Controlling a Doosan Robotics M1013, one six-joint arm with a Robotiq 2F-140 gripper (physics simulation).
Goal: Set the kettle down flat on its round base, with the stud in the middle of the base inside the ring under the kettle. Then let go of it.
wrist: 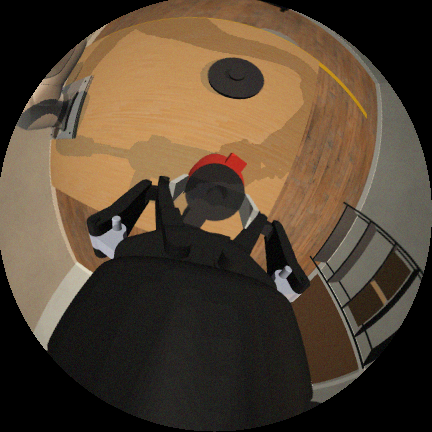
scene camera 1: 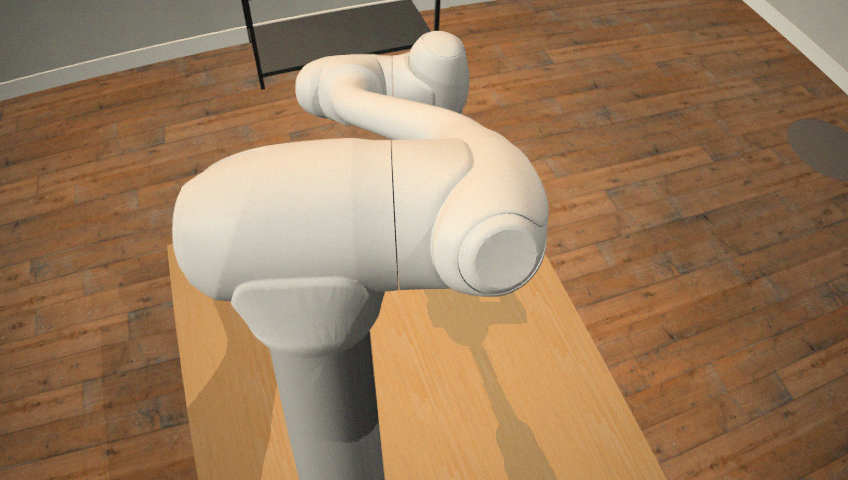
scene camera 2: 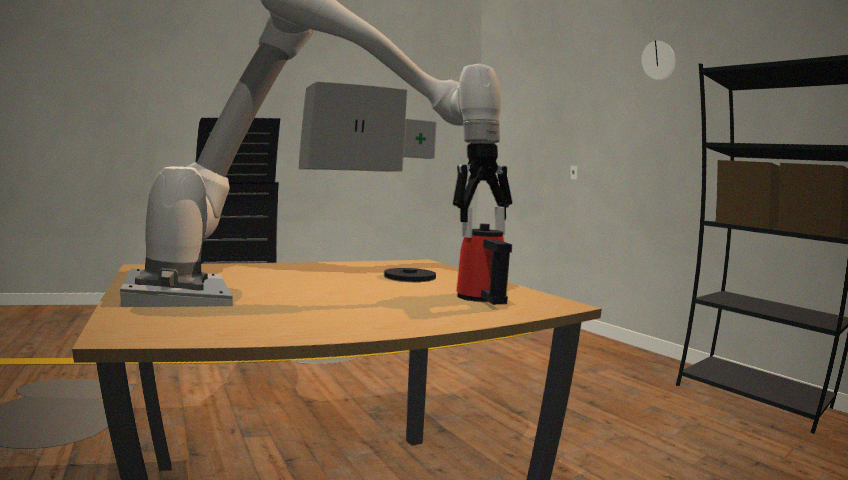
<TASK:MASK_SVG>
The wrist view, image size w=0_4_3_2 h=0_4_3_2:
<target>gripper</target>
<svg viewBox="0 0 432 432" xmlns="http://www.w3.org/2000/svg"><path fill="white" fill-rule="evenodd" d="M87 217L86 224L94 254L100 258L108 256L111 259L101 263L84 282L63 312L47 342L47 353L69 376L95 396L124 412L154 423L181 429L199 431L247 429L278 422L295 416L304 410L312 398L312 385L302 337L290 303L310 285L310 281L296 260L282 224L274 219L272 222L268 221L267 216L260 213L249 194L244 193L244 199L238 209L243 229L233 239L224 234L208 232L188 223L184 224L179 208L174 207L174 202L184 193L189 175L185 173L169 181L168 176L160 175L157 185L151 184L149 179L142 179L110 206ZM260 233L264 235L266 271L249 255ZM155 200L155 230L128 236L149 200Z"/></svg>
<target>round black base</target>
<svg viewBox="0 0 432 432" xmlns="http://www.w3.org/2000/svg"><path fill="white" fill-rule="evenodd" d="M210 65L207 71L208 82L216 92L223 96L234 99L249 98L257 94L263 86L264 79L261 71L256 65L246 59L225 57L216 60Z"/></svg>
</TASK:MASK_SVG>
